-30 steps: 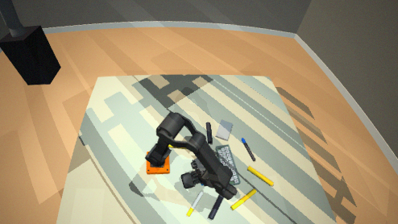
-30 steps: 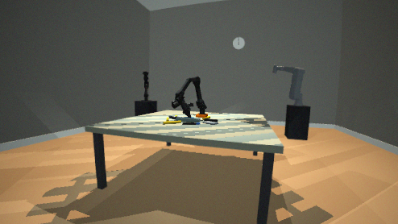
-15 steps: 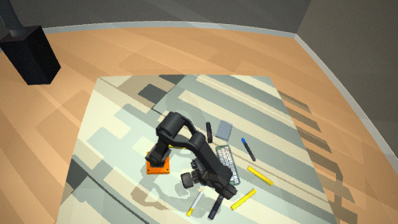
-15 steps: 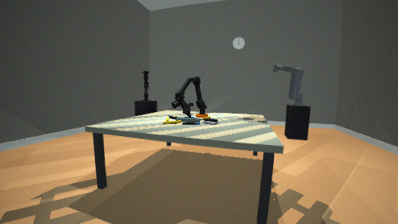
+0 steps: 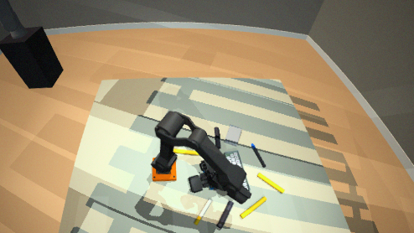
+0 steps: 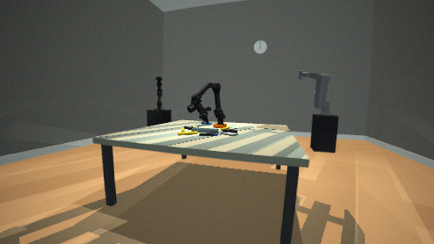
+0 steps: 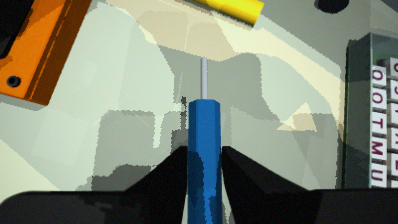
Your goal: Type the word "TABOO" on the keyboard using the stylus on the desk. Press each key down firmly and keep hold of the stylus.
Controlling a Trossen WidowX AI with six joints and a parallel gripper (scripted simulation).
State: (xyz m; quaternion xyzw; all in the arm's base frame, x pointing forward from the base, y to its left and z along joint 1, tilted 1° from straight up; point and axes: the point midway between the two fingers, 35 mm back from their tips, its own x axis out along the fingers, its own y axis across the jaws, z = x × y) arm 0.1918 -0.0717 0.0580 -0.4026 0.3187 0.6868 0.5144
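The blue stylus lies 10 mm to the left of my gripper tip. Also, from my gripper tip: blue-tipped dark pen (270 mm ahead, 130 mm to the left, 50 mm below); white-and-yellow pen (160 mm to the right, 50 mm below, 30 mm behind); grey stylus tip (50 mm to the left, 10 mm behind).
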